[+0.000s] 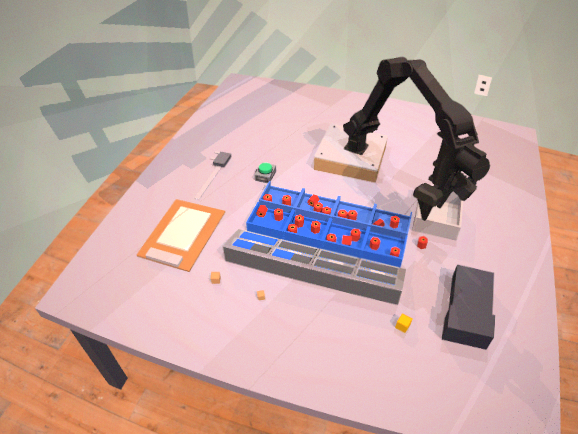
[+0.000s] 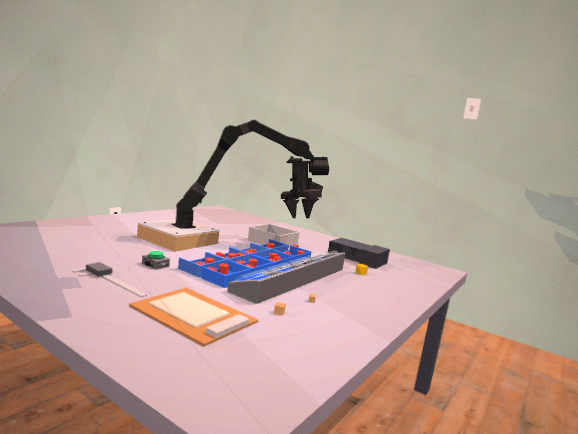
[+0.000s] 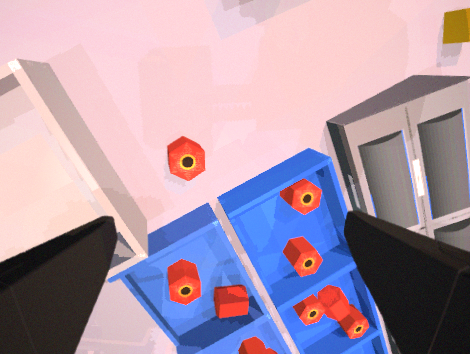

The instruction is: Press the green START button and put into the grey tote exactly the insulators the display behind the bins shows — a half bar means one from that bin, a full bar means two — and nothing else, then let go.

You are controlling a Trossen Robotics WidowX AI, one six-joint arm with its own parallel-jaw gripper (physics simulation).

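Observation:
My gripper (image 1: 425, 214) (image 2: 300, 217) (image 3: 232, 225) is open and empty, above the bin-side edge of the grey tote (image 1: 437, 227) (image 2: 257, 236) (image 3: 87, 145). A red insulator (image 1: 422, 242) (image 3: 186, 160) stands upright on the table outside the tote, near the bins' right end. No insulator shows in the visible part of the tote; the arm hides some of it. The blue bins (image 1: 325, 242) (image 2: 215, 276) (image 3: 270, 177) hold red insulators. The display (image 1: 310, 273) (image 2: 295, 281) (image 3: 400, 95) shows blue bars at its left end: one full, two half. The green button (image 1: 265, 168) (image 2: 156, 255) stands left.
A dark block (image 1: 470, 305) (image 2: 357, 252) lies right of the display. A yellow cube (image 1: 403, 323) (image 2: 361, 269) (image 3: 457, 26) and two small orange cubes (image 1: 215, 277) (image 1: 261, 295) lie in front. A clipboard (image 1: 150, 245) (image 2: 150, 310) and a dark-headed tool (image 1: 222, 159) (image 2: 99, 269) lie left.

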